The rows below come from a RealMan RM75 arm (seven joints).
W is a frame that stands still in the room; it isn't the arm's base.
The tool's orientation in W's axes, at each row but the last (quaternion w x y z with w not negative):
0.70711, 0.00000, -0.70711, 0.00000
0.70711, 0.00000, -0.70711, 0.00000
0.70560, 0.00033, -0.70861, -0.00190
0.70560, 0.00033, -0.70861, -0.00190
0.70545, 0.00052, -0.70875, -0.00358
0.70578, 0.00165, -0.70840, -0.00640
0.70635, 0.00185, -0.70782, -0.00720
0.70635, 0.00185, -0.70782, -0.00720
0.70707, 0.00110, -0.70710, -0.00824
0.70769, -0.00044, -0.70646, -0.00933
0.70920, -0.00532, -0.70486, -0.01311
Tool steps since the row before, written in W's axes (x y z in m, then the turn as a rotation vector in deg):
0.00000, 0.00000, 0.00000, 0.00, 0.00, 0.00
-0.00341, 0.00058, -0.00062, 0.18, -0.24, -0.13
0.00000, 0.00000, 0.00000, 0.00, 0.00, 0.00
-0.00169, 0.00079, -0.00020, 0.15, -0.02, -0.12
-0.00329, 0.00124, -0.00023, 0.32, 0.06, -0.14
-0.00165, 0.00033, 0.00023, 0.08, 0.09, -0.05
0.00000, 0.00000, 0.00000, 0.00, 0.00, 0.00
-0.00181, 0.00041, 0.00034, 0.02, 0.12, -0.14
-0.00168, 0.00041, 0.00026, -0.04, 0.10, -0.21
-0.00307, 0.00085, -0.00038, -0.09, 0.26, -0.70
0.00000, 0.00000, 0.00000, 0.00, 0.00, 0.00
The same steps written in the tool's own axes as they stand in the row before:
0.00000, 0.00000, 0.00000, 0.00, 0.00, 0.00
-0.00062, 0.00058, 0.00341, -0.13, -0.24, -0.18
0.00000, 0.00000, 0.00000, 0.00, 0.00, 0.00
-0.00020, 0.00079, 0.00169, -0.12, -0.02, -0.15
-0.00022, 0.00122, 0.00330, -0.14, 0.06, -0.32
0.00023, 0.00032, 0.00165, -0.05, 0.09, -0.08
0.00000, 0.00000, 0.00000, 0.00, 0.00, 0.00
0.00034, 0.00040, 0.00181, -0.14, 0.12, -0.02
0.00025, 0.00040, 0.00168, -0.21, 0.10, 0.04
-0.00040, 0.00080, 0.00308, -0.70, 0.25, 0.09
0.00000, 0.00000, 0.00000, 0.00, 0.00, 0.00

